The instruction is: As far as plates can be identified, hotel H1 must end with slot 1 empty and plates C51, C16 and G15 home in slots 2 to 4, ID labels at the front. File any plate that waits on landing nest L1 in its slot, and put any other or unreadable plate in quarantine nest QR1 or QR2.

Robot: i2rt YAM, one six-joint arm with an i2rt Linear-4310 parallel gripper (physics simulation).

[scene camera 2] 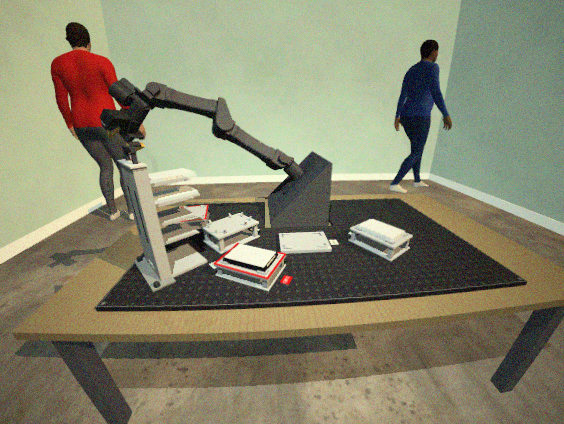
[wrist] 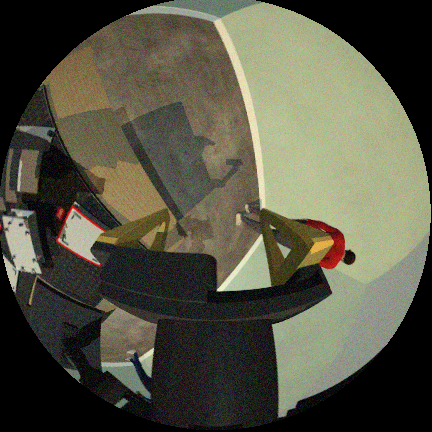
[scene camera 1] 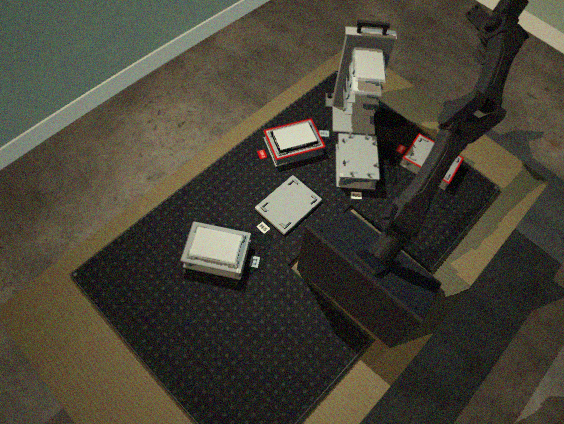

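Hotel H1 is the upright rack with a dark top handle. White plates show on its upper shelves; their IDs and exact slots are unreadable. A white plate rests on a plain nest, probably L1. Another white plate, dark around its edge, rests on a red-outlined quarantine nest. The other red-outlined nest shows no plate, though the arm partly hides it in scene view 1. My gripper is open and empty, high near the hotel's top.
A white pegged stand stands in front of the hotel. A flat white pad with corner brackets lies on the dark mat. The arm's wedge base stands at the mat's edge. Two people stand beyond the table.
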